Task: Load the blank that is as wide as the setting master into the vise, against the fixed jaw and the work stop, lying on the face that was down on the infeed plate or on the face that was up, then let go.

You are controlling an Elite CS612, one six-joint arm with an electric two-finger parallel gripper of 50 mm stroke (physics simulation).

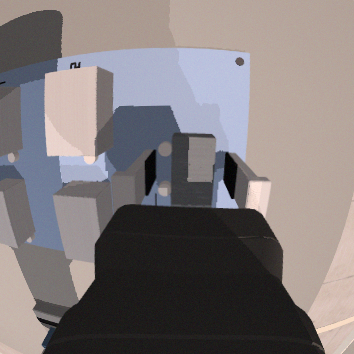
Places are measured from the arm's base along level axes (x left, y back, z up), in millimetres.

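Pixels of known places: gripper, fingertip midpoint: (189,165).
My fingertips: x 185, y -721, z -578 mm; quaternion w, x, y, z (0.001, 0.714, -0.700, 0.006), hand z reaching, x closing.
Ahead of a thing's pixels: the offset from my fingertips to its top centre. "*": to the spot under its first point.
A dark grey block {dy -2, dx -5, dz +11 mm} (180,167) with a lit patch on its top sits near the plate's right side, beside two round pins; it appears to be the setting master. My gripper (189,165) is open, its fingers on either side of this block with a gap at each side. The block's near end is hidden by the gripper body. Paler blanks stand to the left: a wide one {dy +84, dx +38, dz +22 mm} (72,112) at the back, a grey one {dy +84, dx -52, dz +22 mm} (80,215) in front of it, and two more at the left edge, back {* dy +160, dx +34, dz +2 mm} (10,120) and front {* dy +161, dx -49, dz +11 mm} (14,210). Which blank matches in width, I cannot tell.
The blue infeed plate {* dy -14, dx +67, dz -14 mm} (212,75) lies under the blocks, with small round pins beside them. A grey part with a dark slot {* dy +178, dx -223, dz -6 mm} (50,312), partly cut off by the gripper body, shows at the lower left; I cannot tell if it is the vise.
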